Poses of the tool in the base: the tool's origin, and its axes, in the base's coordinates. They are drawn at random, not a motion.
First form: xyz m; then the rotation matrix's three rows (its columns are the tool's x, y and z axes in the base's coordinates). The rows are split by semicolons.
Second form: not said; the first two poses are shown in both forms.
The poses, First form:
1: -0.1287, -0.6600, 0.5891; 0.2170, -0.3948, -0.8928; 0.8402, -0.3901, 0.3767; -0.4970, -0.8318, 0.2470
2: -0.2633, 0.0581, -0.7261; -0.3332, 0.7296, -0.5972; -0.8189, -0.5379, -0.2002; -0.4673, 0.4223, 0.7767
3: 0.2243, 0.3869, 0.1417; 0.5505, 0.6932, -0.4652; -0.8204, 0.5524, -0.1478; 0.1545, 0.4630, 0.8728
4: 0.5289, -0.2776, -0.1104; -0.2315, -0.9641, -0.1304; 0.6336, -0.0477, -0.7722; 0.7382, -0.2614, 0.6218
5: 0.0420, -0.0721, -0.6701; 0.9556, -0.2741, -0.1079; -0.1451, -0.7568, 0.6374; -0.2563, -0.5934, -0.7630
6: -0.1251, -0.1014, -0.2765; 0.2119, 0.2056, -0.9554; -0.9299, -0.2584, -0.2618; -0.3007, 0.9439, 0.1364
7: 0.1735, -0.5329, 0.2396; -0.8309, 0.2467, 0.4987; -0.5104, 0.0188, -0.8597; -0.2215, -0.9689, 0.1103
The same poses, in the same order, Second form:
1: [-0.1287, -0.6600, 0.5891, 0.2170, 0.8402, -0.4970, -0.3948, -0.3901, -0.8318]
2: [-0.2633, 0.0581, -0.7261, -0.3332, -0.8189, -0.4673, 0.7296, -0.5379, 0.4223]
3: [0.2243, 0.3869, 0.1417, 0.5505, -0.8204, 0.1545, 0.6932, 0.5524, 0.4630]
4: [0.5289, -0.2776, -0.1104, -0.2315, 0.6336, 0.7382, -0.9641, -0.0477, -0.2614]
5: [0.0420, -0.0721, -0.6701, 0.9556, -0.1451, -0.2563, -0.2741, -0.7568, -0.5934]
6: [-0.1251, -0.1014, -0.2765, 0.2119, -0.9299, -0.3007, 0.2056, -0.2584, 0.9439]
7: [0.1735, -0.5329, 0.2396, -0.8309, -0.5104, -0.2215, 0.2467, 0.0188, -0.9689]
